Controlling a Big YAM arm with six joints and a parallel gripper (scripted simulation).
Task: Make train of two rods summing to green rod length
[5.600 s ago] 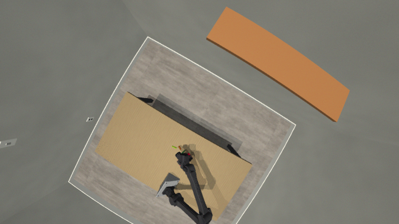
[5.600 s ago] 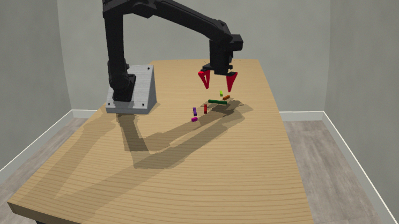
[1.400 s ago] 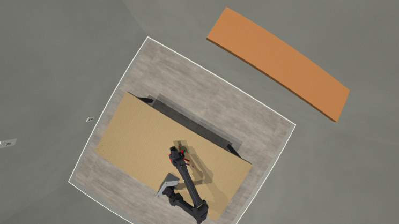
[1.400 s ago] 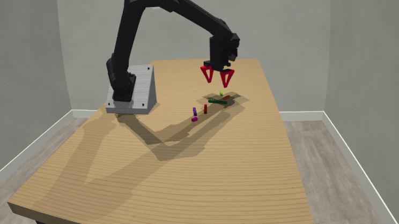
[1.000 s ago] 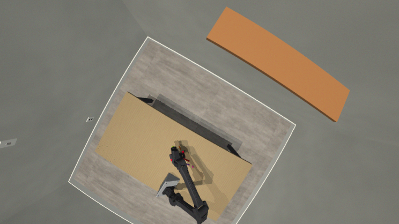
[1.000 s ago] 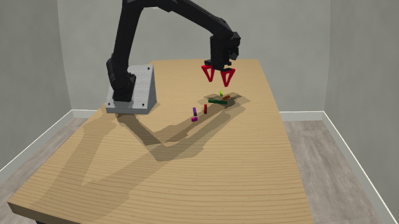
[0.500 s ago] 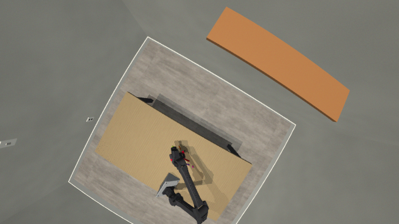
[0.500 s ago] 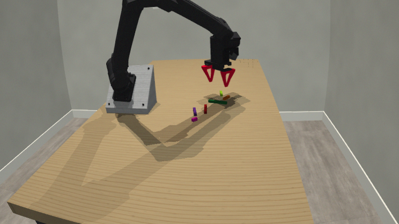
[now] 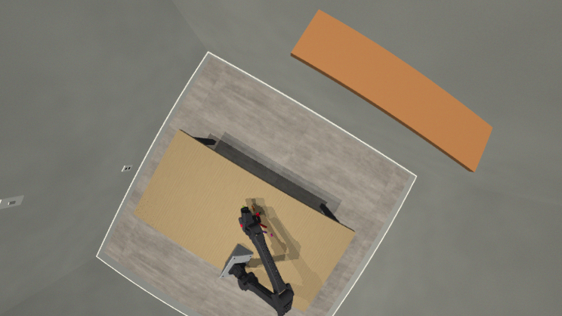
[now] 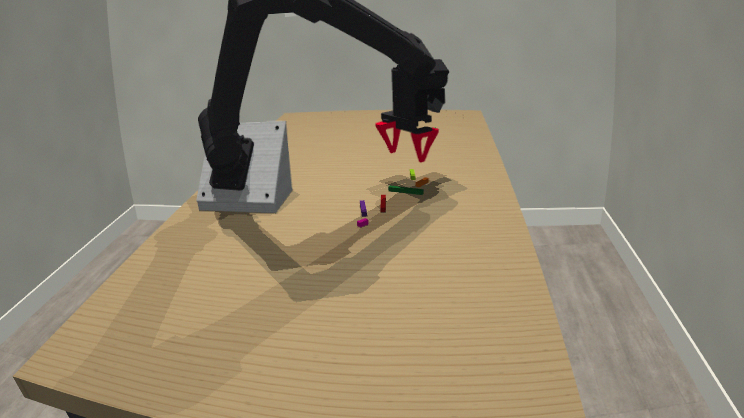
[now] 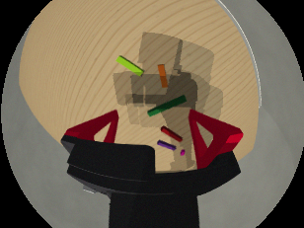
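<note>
The magenta rod lies 60 mm behind my hand, 210 mm to the right of it and 70 mm below it. Also, from my hand: orange rod: 30 mm ahead, 10 mm to the left, 70 mm below; then lime rod: 60 mm to the left, 70 mm below; then green rod: 40 mm to the right, 70 mm below.
</note>
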